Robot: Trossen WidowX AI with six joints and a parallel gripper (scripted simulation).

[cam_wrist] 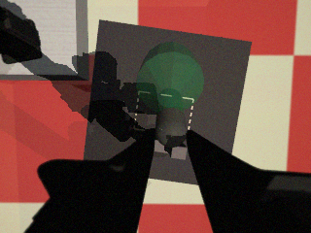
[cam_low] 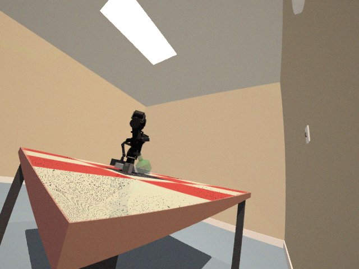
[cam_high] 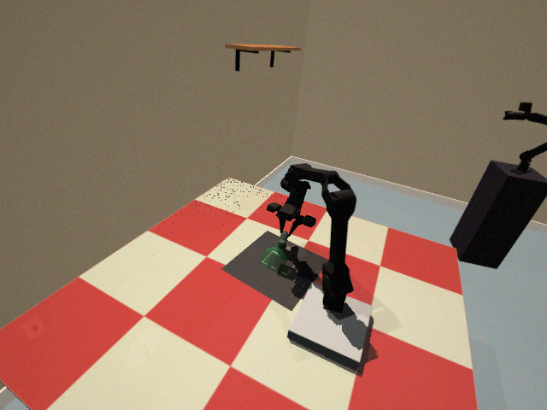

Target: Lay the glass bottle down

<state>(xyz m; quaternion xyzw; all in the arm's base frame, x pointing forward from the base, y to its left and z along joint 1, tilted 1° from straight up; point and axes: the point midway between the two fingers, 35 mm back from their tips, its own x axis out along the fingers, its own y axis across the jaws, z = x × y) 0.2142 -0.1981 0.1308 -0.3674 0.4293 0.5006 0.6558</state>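
Right now my gripper tip is 4 cm above the green glass bottle, 3 cm to the right of it and 1 cm short of it. From my gripper tip the other things lie so: dark mat (13 cm below, 3 cm to the left, 1 cm ahead).
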